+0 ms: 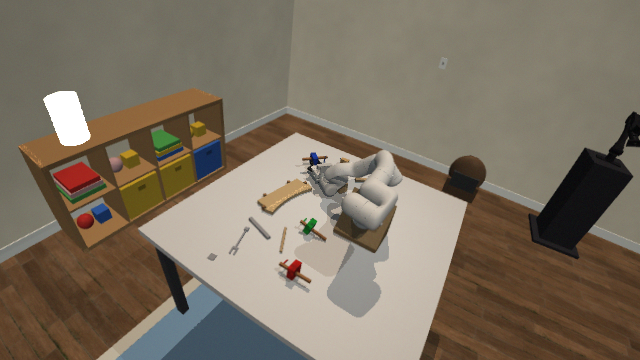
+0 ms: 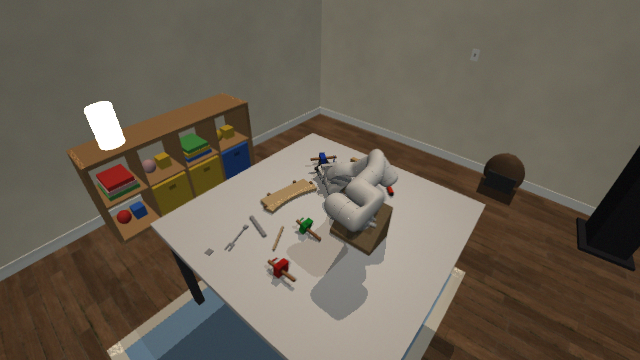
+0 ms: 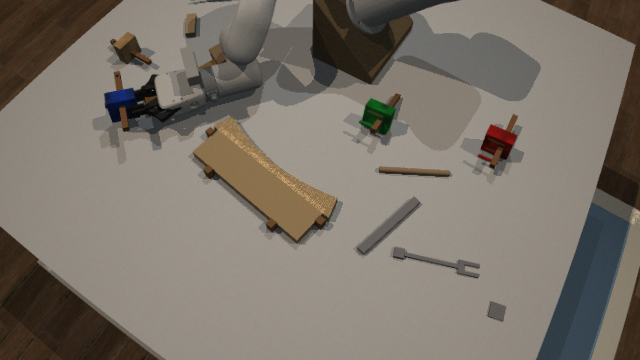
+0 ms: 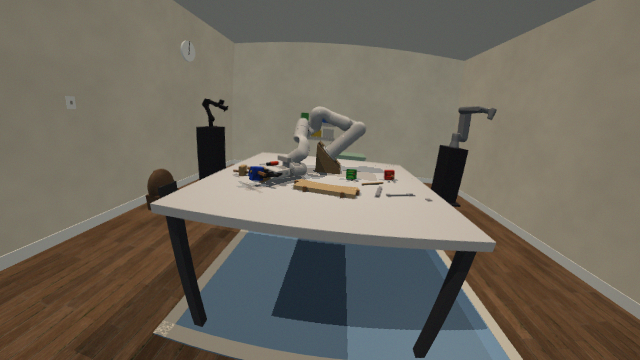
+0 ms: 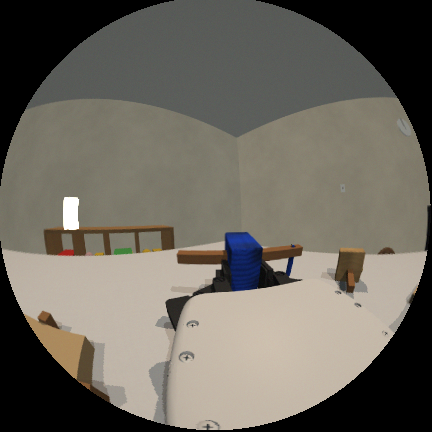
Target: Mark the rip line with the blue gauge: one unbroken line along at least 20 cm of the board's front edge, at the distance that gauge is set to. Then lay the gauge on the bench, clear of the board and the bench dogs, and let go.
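Frame: origin at the arm's base, x left, y back, z up, level; millimetres.
Seen in the pictures: gripper, between the fingertips: [image 1: 314, 161] [image 2: 322, 161] [image 3: 126, 106] [image 4: 258, 174] [image 5: 240, 269]; arm's base, origin of its link: [image 3: 366, 8] [image 4: 329, 153].
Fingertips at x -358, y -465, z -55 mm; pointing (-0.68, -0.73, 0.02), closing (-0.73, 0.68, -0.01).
Offsets run from my fingertips to a thing's top centre. "*": to the spot under its first point.
The blue gauge @(dy -3, dx -11, dz +43 mm) [image 1: 314, 158] [image 2: 322, 159] [image 3: 120, 104] [image 4: 256, 173] [image 5: 243, 260] has a blue block on a brown wooden beam, with a thin blue pin near one beam end. My gripper [image 3: 135, 102] is shut on its block, holding it a little above the bench, its shadow set apart from it. The beam lies crosswise to the fingers. The tan board @(dy +11, dx +341, dz -35 mm) [image 1: 285, 196] [image 2: 289, 195] [image 3: 250, 182] [image 4: 325, 188] [image 5: 55, 345] lies flat beside the gripper, one long edge straight and the other curved inward. Small brown bench dogs, including one dog @(dy -35, dx +238, dz -30 mm) [image 3: 209, 171] and another @(dy -76, dx +413, dz -30 mm) [image 3: 271, 224], stand against it. The gauge is off the board.
A plain wooden gauge @(dy +154, dx -133, dz +1 mm) [image 3: 127, 47] [image 5: 351, 265] stands close to the blue one. A green gauge @(dy +269, dx +495, dz +10 mm) [image 3: 378, 116], a red gauge @(dy +324, dx +756, dz +10 mm) [image 3: 499, 142], a dowel @(dy +173, dx +616, dz -42 mm) [image 3: 414, 171], a grey bar @(dy +36, dx +617, dz -44 mm) [image 3: 389, 226], a forked tool @(dy +10, dx +730, dz -46 mm) [image 3: 432, 261] and a grey square @(* dy -30, dx +871, dz -51 mm) [image 3: 496, 311] lie beyond the board.
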